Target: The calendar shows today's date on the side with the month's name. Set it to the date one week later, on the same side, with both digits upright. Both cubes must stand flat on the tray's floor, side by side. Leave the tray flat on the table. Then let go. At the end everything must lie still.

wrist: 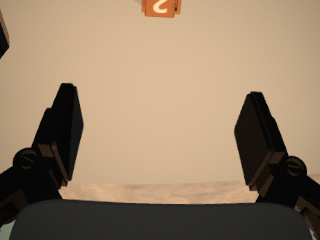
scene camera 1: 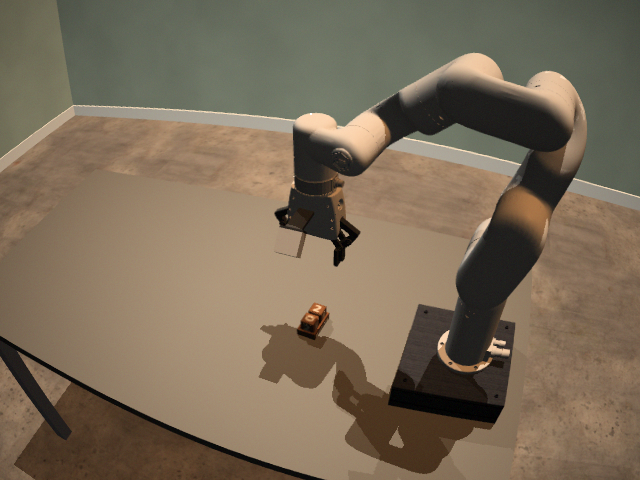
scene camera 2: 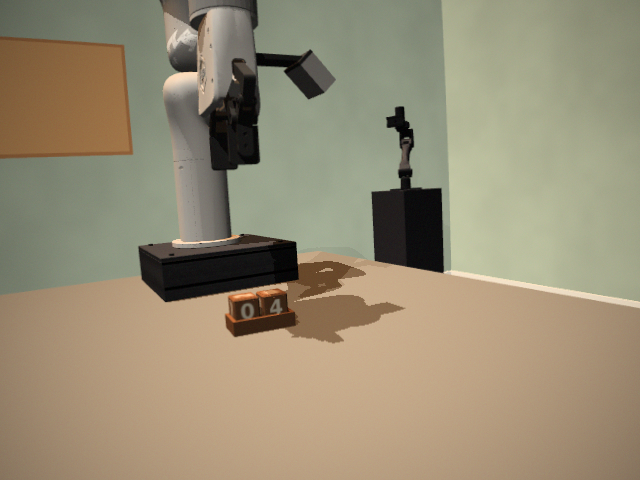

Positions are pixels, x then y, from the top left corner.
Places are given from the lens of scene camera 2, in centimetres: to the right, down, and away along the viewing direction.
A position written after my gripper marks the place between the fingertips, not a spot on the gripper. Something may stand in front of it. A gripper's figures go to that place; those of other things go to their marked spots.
my gripper (scene camera 2: pixel 234 167): -10, -8, 50
brown cube (scene camera 2: pixel 243 306): -9, 8, 50
brown tray (scene camera 2: pixel 282 320): -4, 9, 52
